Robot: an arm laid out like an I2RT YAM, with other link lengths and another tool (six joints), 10 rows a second.
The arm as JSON. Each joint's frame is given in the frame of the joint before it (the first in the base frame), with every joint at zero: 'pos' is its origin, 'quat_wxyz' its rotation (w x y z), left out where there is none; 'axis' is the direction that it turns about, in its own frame. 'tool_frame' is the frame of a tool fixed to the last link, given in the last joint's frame.
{
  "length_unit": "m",
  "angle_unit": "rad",
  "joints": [
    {
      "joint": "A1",
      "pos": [
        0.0,
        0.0,
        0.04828
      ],
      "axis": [
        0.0,
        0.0,
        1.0
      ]
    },
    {
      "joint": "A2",
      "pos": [
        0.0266,
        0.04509,
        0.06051
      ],
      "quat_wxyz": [
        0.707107,
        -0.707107,
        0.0,
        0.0
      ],
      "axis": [
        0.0,
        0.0,
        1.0
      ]
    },
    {
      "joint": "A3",
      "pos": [
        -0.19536,
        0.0,
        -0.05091
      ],
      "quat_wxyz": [
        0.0,
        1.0,
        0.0,
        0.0
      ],
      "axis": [
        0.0,
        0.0,
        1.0
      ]
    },
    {
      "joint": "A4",
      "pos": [
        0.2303,
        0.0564,
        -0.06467
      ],
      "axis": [
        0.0,
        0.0,
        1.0
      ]
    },
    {
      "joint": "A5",
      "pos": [
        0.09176,
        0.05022,
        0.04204
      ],
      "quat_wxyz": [
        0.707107,
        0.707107,
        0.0,
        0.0
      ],
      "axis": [
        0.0,
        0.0,
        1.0
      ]
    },
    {
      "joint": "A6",
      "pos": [
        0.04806,
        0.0,
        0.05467
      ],
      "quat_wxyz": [
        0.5,
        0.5,
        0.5,
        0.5
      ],
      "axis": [
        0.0,
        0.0,
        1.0
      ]
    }
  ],
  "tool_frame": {
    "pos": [
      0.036,
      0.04,
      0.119
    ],
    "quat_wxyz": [
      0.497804,
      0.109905,
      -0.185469,
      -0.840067
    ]
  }
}
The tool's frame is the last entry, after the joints.
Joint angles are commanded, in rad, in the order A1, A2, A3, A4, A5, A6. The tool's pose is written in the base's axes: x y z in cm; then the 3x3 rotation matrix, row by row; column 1 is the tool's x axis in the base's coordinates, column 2 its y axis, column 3 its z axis. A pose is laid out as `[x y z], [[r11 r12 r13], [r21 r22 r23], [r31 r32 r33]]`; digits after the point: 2 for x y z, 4 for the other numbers.
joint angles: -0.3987 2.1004 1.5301 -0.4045 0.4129 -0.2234
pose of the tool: [37.75 -25.72 -0.74], [[0.9444 0.2097 0.2533], [0.2608 -0.9469 -0.1882], [0.2004 0.2438 -0.9489]]
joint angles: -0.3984 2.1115 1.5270 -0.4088 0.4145 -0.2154
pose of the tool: [37.44 -25.58 -1.36], [[0.9486 0.2065 0.2397], [0.2528 -0.9503 -0.1818], [0.1902 0.2331 -0.9537]]
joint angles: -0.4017 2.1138 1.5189 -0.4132 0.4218 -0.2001
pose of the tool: [36.92 -25.58 -1.73], [[0.9546 0.1901 0.2292], [0.2338 -0.9551 -0.1819], [0.1843 0.2272 -0.9562]]
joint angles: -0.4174 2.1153 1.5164 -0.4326 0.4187 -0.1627
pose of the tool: [36.03 -25.77 -2.20], [[0.9636 0.1484 0.2222], [0.1883 -0.9672 -0.1705], [0.1897 0.2061 -0.9600]]
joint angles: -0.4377 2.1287 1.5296 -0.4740 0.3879 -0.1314
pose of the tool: [35.16 -25.76 -3.05], [[0.9705 0.1209 0.2084], [0.1499 -0.9802 -0.1292], [0.1887 0.1566 -0.9695]]
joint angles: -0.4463 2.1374 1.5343 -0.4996 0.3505 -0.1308
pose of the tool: [34.82 -25.42 -3.77], [[0.9716 0.1307 0.1974], [0.1499 -0.9850 -0.0859], [0.1832 0.1131 -0.9766]]
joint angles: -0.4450 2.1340 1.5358 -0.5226 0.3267 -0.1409
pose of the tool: [34.72 -24.96 -3.92], [[0.9705 0.1520 0.1871], [0.1653 -0.9845 -0.0578], [0.1754 0.0871 -0.9806]]
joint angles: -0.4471 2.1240 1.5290 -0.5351 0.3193 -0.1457
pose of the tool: [34.43 -24.82 -3.86], [[0.9710 0.1577 0.1798], [0.1688 -0.9845 -0.0481], [0.1694 0.0771 -0.9825]]
